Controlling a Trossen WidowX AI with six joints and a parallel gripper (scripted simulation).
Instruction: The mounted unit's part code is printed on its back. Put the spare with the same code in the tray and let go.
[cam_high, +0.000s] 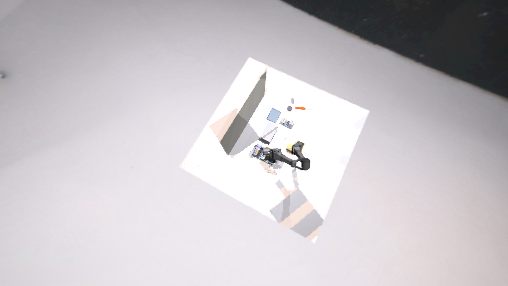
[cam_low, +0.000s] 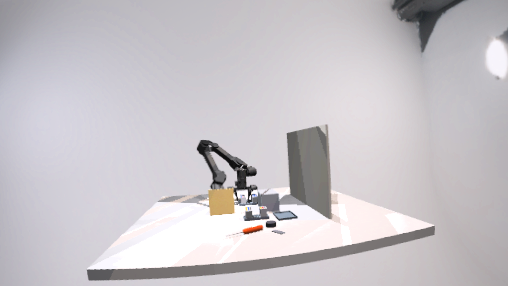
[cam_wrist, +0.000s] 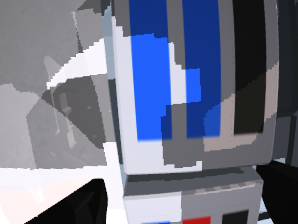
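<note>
Now: gripper tip 37 cm to the left of the blue tray, 16 cm short of it and 1 cm above it. From my gripper tip the other things lie so: grey panel: 36 cm ahead, 21 cm above, 18 cm to the right; then black puck: 50 cm to the right, 5 cm ahead, 1 cm below; then grey mounted unit: 16 cm to the right, 12 cm ahead, 3 cm above.
</note>
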